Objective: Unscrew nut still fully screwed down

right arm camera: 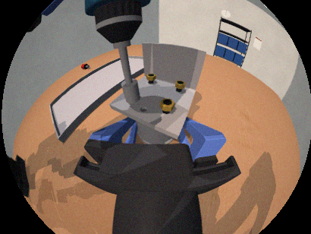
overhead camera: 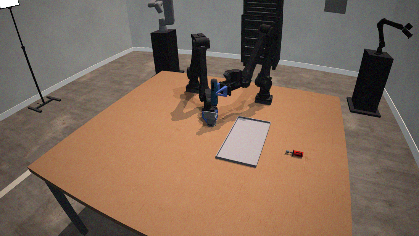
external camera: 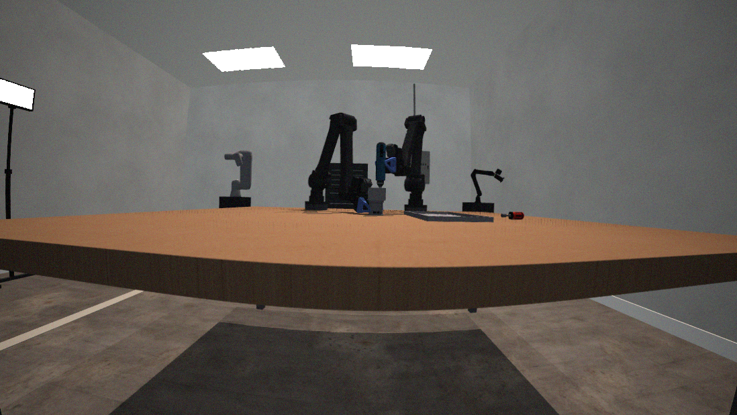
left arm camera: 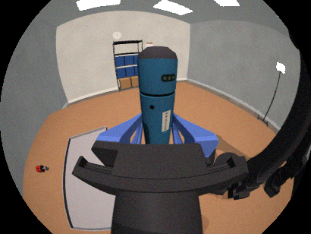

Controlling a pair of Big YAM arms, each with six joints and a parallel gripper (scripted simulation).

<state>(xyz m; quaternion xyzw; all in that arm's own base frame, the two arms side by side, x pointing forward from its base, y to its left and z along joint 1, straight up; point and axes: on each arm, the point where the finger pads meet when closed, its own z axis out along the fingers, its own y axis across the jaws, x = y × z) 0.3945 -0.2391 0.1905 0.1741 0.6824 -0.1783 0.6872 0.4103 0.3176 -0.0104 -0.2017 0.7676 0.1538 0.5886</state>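
Right now my right hand is 1 cm below the joint module. From my right hand the other things lie so: flat grey tray 25 cm to the left, 8 cm ahead, 2 cm below; red-handled tool 54 cm to the left, 13 cm ahead, 1 cm below; grey bracket 5 cm above.
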